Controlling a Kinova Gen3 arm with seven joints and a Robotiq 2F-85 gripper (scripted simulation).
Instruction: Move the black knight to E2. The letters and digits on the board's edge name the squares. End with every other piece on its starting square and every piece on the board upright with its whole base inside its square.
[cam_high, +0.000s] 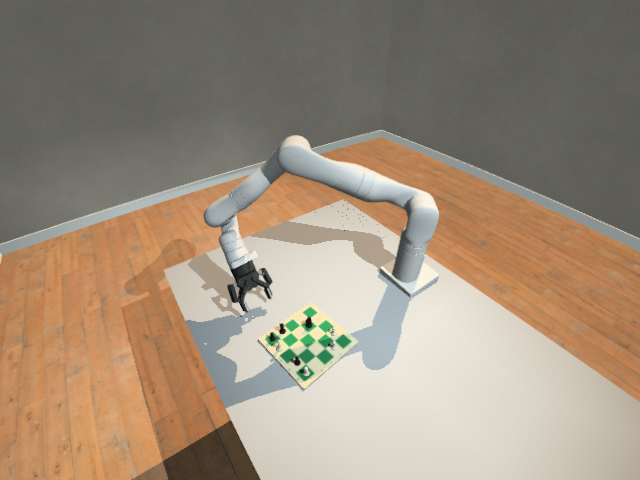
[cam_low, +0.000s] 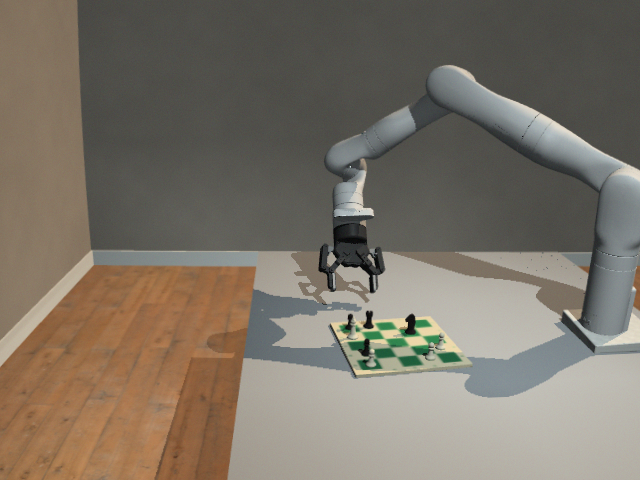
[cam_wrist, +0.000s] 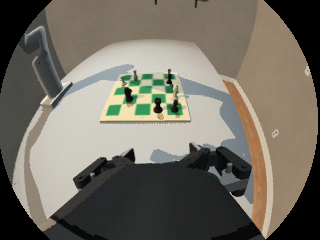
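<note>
My gripper is now 11 cm past the black knight, 14 cm to the right of it and 2 cm above it. Also, from my hand: chessboard (8 cm behind, 18 cm to the left, 4 cm below).
</note>
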